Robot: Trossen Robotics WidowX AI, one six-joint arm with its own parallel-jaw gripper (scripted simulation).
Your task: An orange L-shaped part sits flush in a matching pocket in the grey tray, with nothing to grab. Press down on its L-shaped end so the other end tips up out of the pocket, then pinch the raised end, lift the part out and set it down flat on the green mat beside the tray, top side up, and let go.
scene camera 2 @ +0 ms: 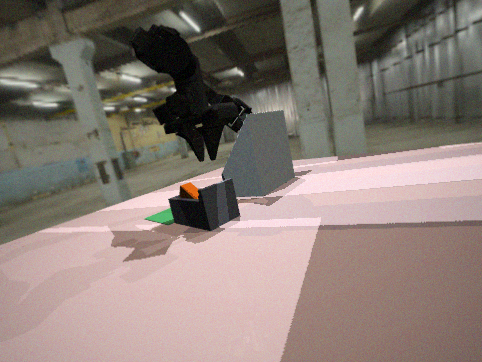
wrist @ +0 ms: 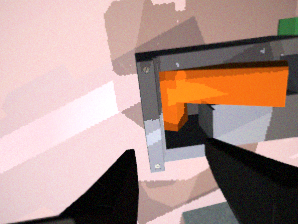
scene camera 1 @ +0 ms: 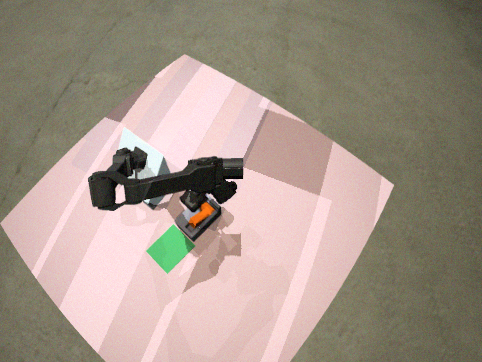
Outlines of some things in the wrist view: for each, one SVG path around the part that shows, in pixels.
My gripper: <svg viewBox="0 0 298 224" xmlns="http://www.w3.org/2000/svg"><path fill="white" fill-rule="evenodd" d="M135 150L127 149L88 191L85 191L78 199L64 209L60 215L8 224L137 224L139 183ZM204 140L205 157L215 183L219 186L238 224L298 224L297 166L266 158L259 153L215 138L206 138Z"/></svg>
An orange L-shaped part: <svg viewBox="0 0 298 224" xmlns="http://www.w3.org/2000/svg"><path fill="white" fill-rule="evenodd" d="M287 60L248 61L248 63L227 63L159 72L164 130L179 131L188 121L187 103L285 107L288 75Z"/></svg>
